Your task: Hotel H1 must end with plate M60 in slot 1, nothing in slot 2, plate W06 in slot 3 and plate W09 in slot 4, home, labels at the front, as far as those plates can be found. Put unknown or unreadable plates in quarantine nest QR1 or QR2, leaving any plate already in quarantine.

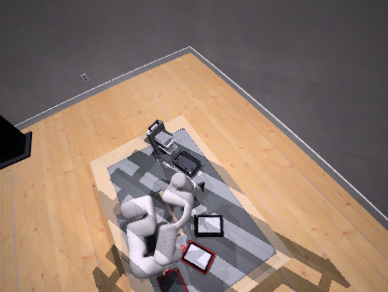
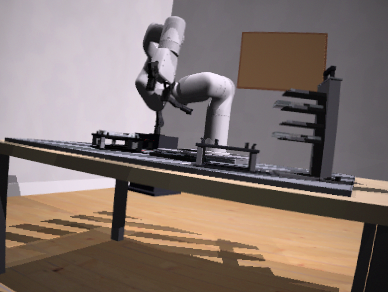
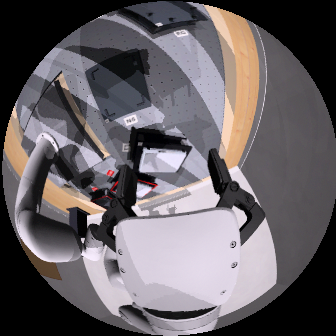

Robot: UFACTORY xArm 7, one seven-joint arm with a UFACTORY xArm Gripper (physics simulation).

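Pixels of known places: gripper, fingertip midpoint: (image 1: 195, 194) (image 2: 157, 96) (image 3: 168, 163); arm's base at its link origin: (image 2: 213, 153) (image 3: 46, 147).
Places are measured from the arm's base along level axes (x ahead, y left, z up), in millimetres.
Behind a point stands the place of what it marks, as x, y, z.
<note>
Hotel H1 (image 1: 156, 142) (image 2: 330, 130) {357, 528, 111} is a dark tower with four shelves. Clear plates show on its second shelf from the top (image 2: 284, 104) {387, 406, 165} and on its lowest shelf (image 2: 295, 136) {369, 439, 86}; their labels are unreadable. A light plate (image 1: 209, 224) {357, -197, 45} (image 3: 162, 160) {357, -185, 44} lies in a black-framed nest (image 1: 220, 232) {390, -261, 31}. Another light plate (image 1: 198, 256) {224, -326, 34} lies in a red-framed nest (image 1: 188, 266) {146, -344, -20}, and a second red-framed nest (image 1: 172, 281) {40, -380, 20} shows a dark inside. My gripper (image 1: 201, 187) (image 2: 159, 90) {352, -40, 176} (image 3: 168, 163) {352, -40, 176} is open and empty, high above the board, away from the hotel.
A dark raised stand (image 1: 186, 162) {402, 261, 40} (image 2: 227, 147) {463, 293, 38} (image 3: 165, 17) with pegs stands near the hotel. A flat dark nest (image 3: 120, 85) {304, 36, -8} has a small label. A small black arm (image 2: 159, 123) stands behind the table. The arm's white base is beside a wooden strip (image 1: 171, 212) {185, -5, -20}.
</note>
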